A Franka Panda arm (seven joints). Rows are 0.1 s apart.
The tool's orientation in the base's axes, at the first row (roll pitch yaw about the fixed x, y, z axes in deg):
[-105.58, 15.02, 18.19]
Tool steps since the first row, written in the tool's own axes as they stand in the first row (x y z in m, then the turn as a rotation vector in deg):
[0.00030, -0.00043, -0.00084, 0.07, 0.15, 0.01]
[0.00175, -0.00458, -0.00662, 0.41, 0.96, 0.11]
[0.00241, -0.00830, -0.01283, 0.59, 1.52, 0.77]
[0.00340, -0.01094, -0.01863, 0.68, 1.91, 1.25]
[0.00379, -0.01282, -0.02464, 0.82, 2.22, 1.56]
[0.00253, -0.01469, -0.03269, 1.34, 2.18, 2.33]
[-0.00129, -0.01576, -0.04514, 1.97, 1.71, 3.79]
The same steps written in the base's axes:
[0.00065, -0.00052, 0.00054, 0.04, -0.02, -0.16]
[0.00474, -0.00386, 0.00552, 0.19, -0.10, -1.03]
[0.00819, -0.00797, 0.01043, 0.03, 0.36, -1.77]
[0.01163, -0.01197, 0.01413, -0.13, 0.69, -2.28]
[0.01448, -0.01660, 0.01734, -0.16, 0.90, -2.68]
[0.01657, -0.02355, 0.02149, 0.04, 1.76, -2.98]
[0.01779, -0.03547, 0.02671, 0.16, 3.41, -3.08]

